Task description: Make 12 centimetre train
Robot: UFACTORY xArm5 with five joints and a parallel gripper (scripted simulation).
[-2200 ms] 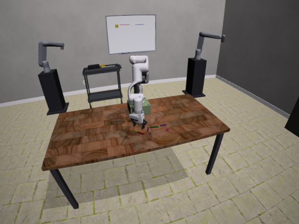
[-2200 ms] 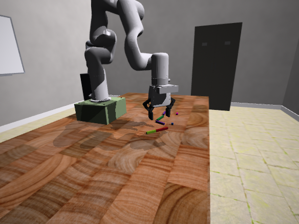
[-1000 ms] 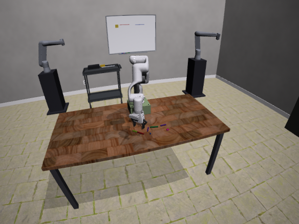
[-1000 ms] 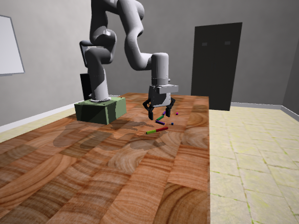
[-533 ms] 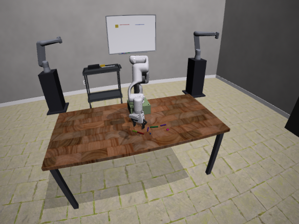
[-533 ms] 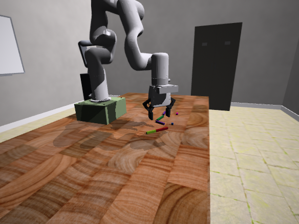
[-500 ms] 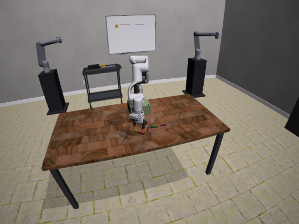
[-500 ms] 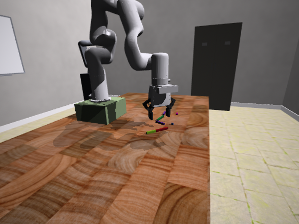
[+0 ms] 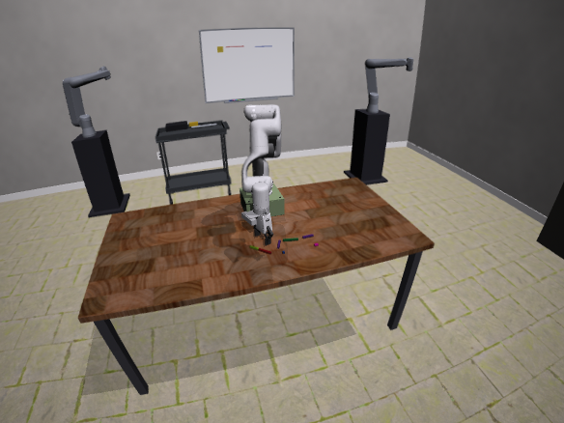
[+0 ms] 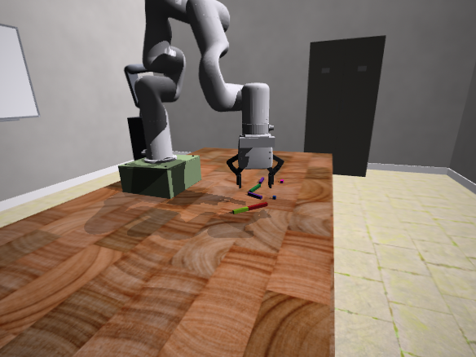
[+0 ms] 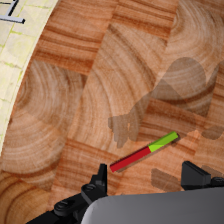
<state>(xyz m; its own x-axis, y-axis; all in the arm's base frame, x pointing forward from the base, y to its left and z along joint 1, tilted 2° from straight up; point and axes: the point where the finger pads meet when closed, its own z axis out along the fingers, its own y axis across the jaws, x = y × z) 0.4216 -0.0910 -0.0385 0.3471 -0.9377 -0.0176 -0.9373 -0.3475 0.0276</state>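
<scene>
Right now my hand is 10 mm short of the red rod, 10 mm to the right of it and 80 mm above it. Also, from my hand: green rod: 50 mm behind, 160 mm to the left, 80 mm below; small blue rod: 40 mm ahead, 90 mm to the left, 80 mm below; lime rod: 30 mm behind, 40 mm to the right, 80 mm below.
</scene>
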